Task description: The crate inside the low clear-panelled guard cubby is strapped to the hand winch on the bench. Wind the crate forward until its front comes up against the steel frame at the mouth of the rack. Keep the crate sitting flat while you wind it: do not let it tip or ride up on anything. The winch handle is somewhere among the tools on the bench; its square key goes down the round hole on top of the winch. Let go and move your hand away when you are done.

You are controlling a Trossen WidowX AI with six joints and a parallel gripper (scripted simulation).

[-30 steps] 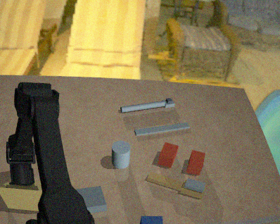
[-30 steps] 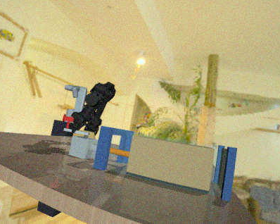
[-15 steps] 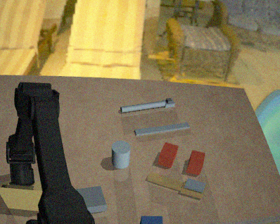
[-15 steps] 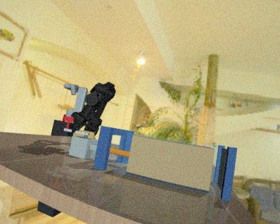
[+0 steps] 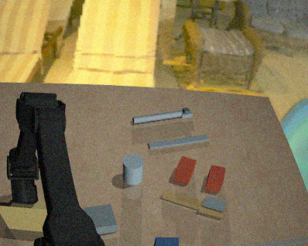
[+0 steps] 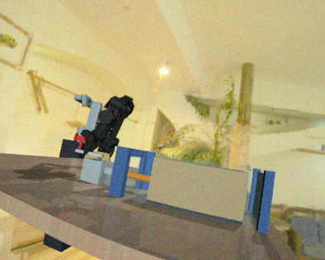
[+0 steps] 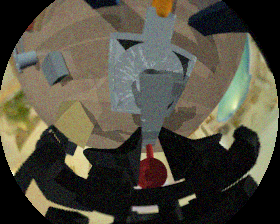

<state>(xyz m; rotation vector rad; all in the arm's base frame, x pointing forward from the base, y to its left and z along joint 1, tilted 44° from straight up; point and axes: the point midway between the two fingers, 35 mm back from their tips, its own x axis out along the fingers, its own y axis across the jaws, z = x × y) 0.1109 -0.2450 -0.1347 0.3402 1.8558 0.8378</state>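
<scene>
Now: gripper tip 5 cm below the red spool-shaped piece and 3 cm past it. The rest, counted from my gripper tip: winch handle: 2 cm above; then grey winch: 7 cm below, 5 cm ahead; then blue frame: 22 cm ahead, 1 cm above.
</scene>
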